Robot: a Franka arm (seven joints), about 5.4 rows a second.
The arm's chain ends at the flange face. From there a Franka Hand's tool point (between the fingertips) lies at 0.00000 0.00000 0.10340 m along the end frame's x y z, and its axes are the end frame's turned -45 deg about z.
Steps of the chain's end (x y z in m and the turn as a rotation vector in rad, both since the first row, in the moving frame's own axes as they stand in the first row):
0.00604, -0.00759, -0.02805, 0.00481, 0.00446, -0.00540
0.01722, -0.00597, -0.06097, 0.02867, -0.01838, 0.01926
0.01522, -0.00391, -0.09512, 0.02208, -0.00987, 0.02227
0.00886, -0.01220, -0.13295, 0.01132, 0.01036, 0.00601
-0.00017, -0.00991, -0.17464, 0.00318, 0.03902, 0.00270
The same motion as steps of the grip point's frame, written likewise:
0.01032, -0.00112, -0.02805, 0.00025, 0.00655, -0.00540
0.01718, 0.00452, -0.06103, 0.03327, 0.00728, 0.01926
0.01445, 0.00567, -0.09515, 0.02259, 0.00863, 0.02227
0.01648, -0.00243, -0.13296, 0.00068, 0.01533, 0.00601
0.00997, -0.00450, -0.17472, -0.02534, 0.02984, 0.00270

